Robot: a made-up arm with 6 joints. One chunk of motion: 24 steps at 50 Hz.
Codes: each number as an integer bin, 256 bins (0 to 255) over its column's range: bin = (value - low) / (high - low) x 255, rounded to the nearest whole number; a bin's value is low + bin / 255 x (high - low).
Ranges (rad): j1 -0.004..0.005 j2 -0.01..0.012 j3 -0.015..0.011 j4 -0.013..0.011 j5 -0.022..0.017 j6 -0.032..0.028
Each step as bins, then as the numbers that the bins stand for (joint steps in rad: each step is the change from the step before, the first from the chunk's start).
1 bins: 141 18 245 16 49 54
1 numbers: 0.00098 -0.00845 0.00998 -0.01149 -0.01451 -0.01929
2 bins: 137 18 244 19 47 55
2 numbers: 0.00084 -0.00845 0.00988 -0.01121 -0.01481 -0.01906
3 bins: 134 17 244 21 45 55
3 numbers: 0.00073 -0.00853 0.00988 -0.01102 -0.01512 -0.01906
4 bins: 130 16 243 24 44 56
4 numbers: 0.00059 -0.00862 0.00978 -0.01074 -0.01527 -0.01882
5 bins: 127 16 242 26 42 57
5 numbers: 0.00048 -0.00862 0.00967 -0.01055 -0.01558 -0.01859
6 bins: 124 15 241 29 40 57
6 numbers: 0.00038 -0.00871 0.00957 -0.01027 -0.01588 -0.01859
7 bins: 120 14 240 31 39 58
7 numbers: 0.00024 -0.00879 0.00947 -0.01008 -0.01604 -0.01835
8 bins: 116 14 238 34 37 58
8 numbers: 0.00009 -0.00879 0.00927 -0.00980 -0.01634 -0.01835
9 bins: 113 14 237 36 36 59
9 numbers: -0.00001 -0.00879 0.00916 -0.00961 -0.01649 -0.01812
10 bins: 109 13 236 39 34 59
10 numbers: -0.00015 -0.00888 0.00906 -0.00933 -0.01680 -0.01812
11 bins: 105 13 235 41 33 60
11 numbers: -0.00029 -0.00888 0.00896 -0.00914 -0.01695 -0.01788
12 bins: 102 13 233 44 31 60
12 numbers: -0.00040 -0.00888 0.00876 -0.00886 -0.01726 -0.01788
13 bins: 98 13 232 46 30 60
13 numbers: -0.00054 -0.00888 0.00865 -0.00867 -0.01741 -0.01788
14 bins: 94 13 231 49 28 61
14 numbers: -0.00068 -0.00888 0.00855 -0.00839 -0.01772 -0.01765
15 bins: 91 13 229 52 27 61
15 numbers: -0.00079 -0.00888 0.00835 -0.00811 -0.01787 -0.01765
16 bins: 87 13 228 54 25 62
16 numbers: -0.00093 -0.00888 0.00825 -0.00792 -0.01818 -0.01741
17 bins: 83 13 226 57 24 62
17 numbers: -0.00107 -0.00888 0.00804 -0.00764 -0.01833 -0.01741
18 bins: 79 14 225 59 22 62
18 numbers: -0.00121 -0.00879 0.00794 -0.00745 -0.01864 -0.01741
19 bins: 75 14 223 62 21 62
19 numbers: -0.00135 -0.00879 0.00774 -0.00716 -0.01879 -0.01741
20 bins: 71 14 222 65 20 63
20 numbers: -0.00149 -0.00879 0.00764 -0.00688 -0.01894 -0.01718
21 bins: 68 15 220 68 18 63
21 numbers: -0.00160 -0.00871 0.00743 -0.00660 -0.01925 -0.01718
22 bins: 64 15 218 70 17 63
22 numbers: -0.00174 -0.00871 0.00723 -0.00641 -0.01940 -0.01718
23 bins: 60 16 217 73 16 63
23 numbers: -0.00188 -0.00862 0.00713 -0.00613 -0.01955 -0.01718
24 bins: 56 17 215 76 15 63
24 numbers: -0.00202 -0.00853 0.00692 -0.00585 -0.01971 -0.01718
